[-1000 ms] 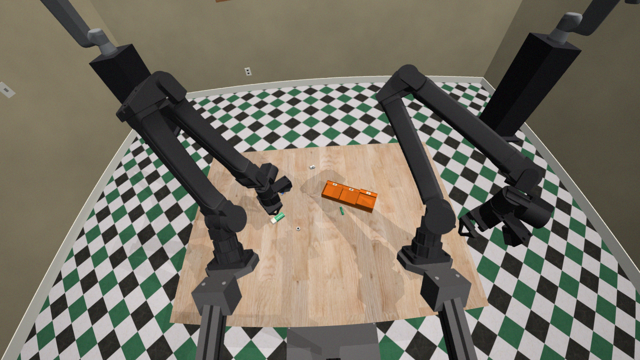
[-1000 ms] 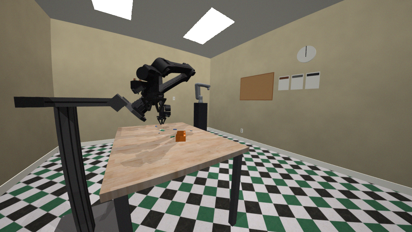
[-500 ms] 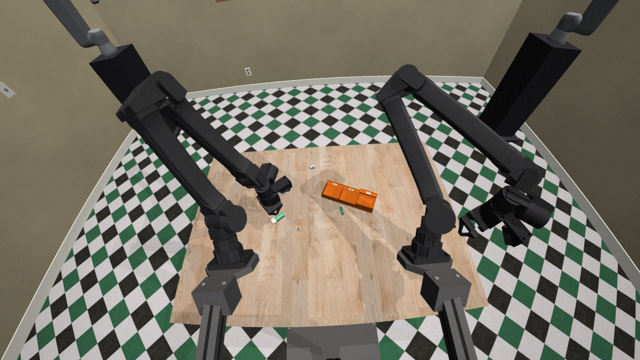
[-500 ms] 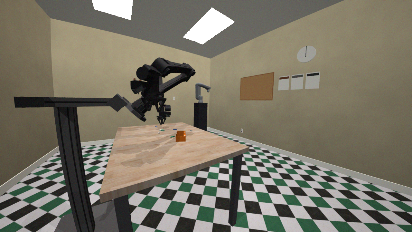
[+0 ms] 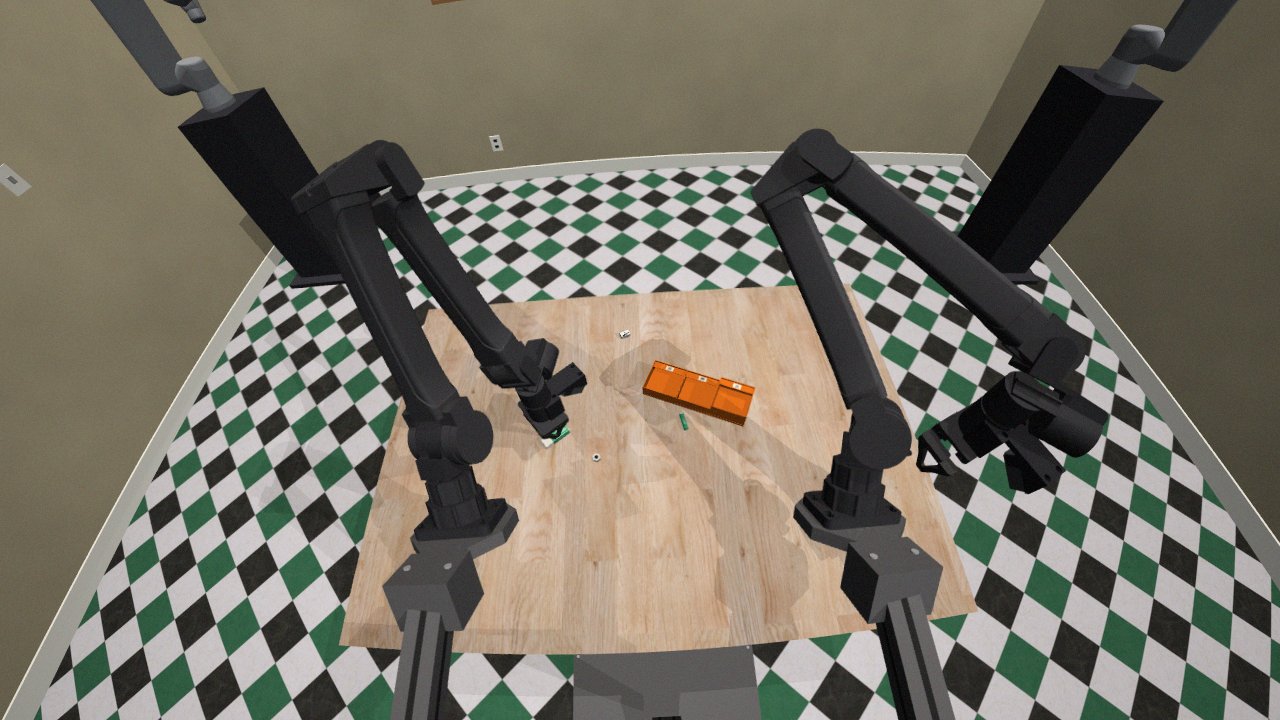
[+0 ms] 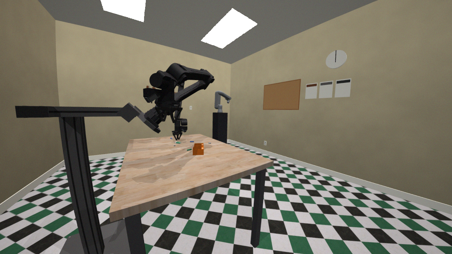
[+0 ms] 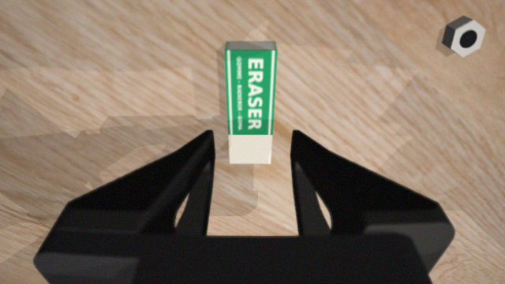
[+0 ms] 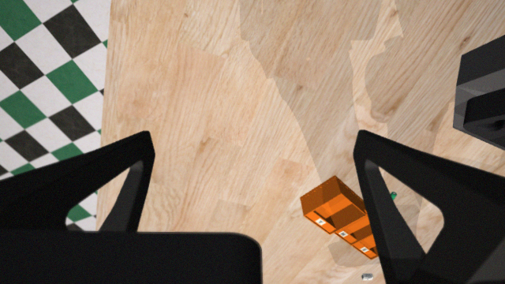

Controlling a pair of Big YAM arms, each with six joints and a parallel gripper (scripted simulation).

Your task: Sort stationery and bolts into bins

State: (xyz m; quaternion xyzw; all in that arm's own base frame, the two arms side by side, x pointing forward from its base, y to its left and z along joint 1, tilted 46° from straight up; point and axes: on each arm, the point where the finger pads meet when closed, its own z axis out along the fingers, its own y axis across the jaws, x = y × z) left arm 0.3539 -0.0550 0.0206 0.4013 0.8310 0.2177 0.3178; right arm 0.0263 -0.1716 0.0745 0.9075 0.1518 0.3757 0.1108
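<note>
Right now my left hand is 4 cm above the eraser. Also, from my left hand: hex nut: 5 cm behind, 10 cm to the right, 4 cm below; then green cylinder: 3 cm ahead, 30 cm to the right, 4 cm below; then blue cylinder: 15 cm ahead, 2 cm to the right, 4 cm below.
</note>
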